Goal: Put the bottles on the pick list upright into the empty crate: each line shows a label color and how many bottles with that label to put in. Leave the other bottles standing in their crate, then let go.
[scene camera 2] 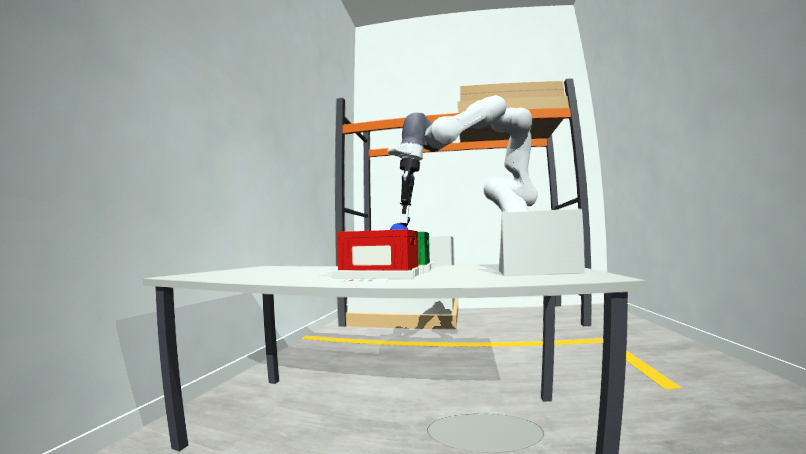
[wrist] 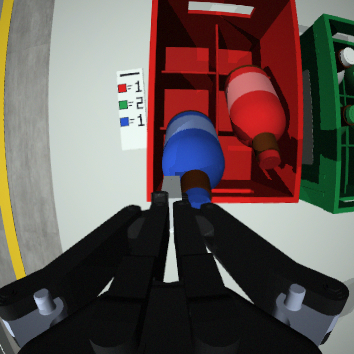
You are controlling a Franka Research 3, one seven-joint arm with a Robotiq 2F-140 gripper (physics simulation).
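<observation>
The gripper (scene camera 2: pixel 404 217) (wrist: pixel 171 187) is shut and empty, its tips at the blue bottle's shoulder, beside its neck. The blue bottle (scene camera 2: pixel 398 226) (wrist: pixel 192 155) is in the red crate (scene camera 2: pixel 345 250) (wrist: pixel 294 55), in the near left part in the wrist view, and looks tilted. The red bottle (wrist: pixel 255 107) is in the right column of that crate, its neck leaning to the lower right. The pick list (wrist: pixel 132 137) shows red 1, green 2, blue 1. The green crate (scene camera 2: pixel 423 248) (wrist: pixel 315 180) holds a white-capped bottle (wrist: pixel 346 57) and a green-capped bottle (wrist: pixel 349 114), cut off by the view's edge.
The crates stand side by side on the table (scene camera 2: pixel 225 276) (wrist: pixel 90 175). Dividers split the red crate into compartments. A grey block (scene camera 2: pixel 541 242) stands under the arm's base. Behind the table is a rack (scene camera 2: pixel 340 169) with cardboard boxes (scene camera 2: pixel 513 93).
</observation>
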